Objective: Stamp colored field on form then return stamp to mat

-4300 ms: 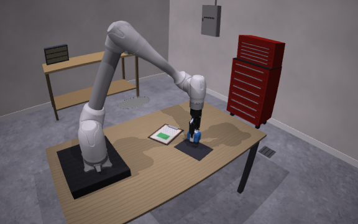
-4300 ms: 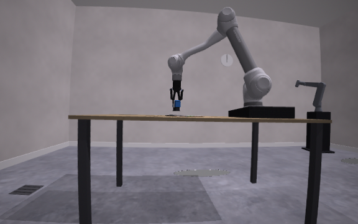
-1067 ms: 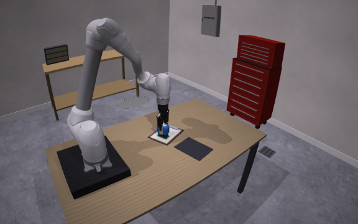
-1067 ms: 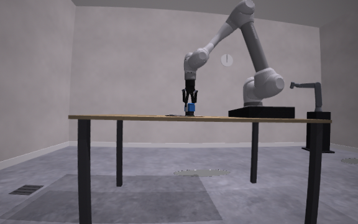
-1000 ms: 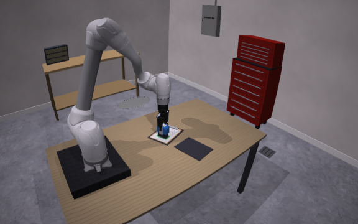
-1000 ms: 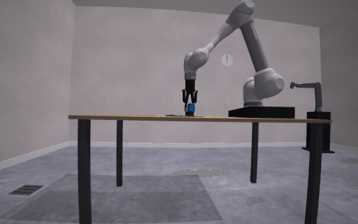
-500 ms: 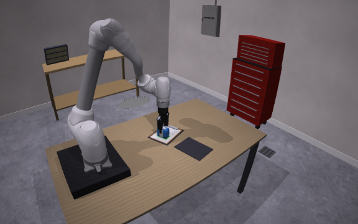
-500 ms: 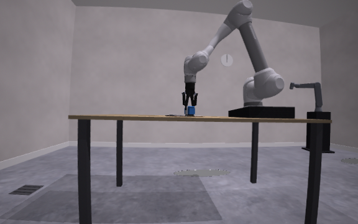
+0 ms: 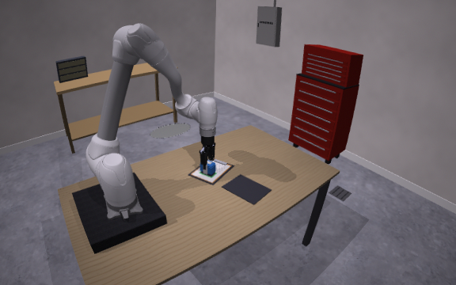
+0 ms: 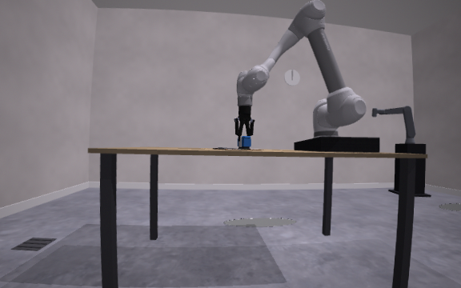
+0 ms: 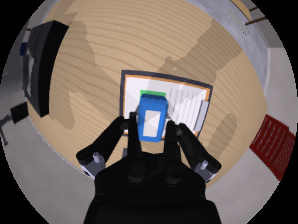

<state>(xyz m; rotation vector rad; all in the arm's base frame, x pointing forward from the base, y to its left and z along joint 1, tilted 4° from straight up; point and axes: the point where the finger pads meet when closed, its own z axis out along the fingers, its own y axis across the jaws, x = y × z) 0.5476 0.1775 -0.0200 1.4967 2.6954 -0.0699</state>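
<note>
Right now the stamp is 10 mm below my hand. Also, from my hand: clipboard (60 mm ahead, 40 mm to the left, 40 mm below); then mat (230 mm to the right, 130 mm ahead, 50 mm below).
</note>
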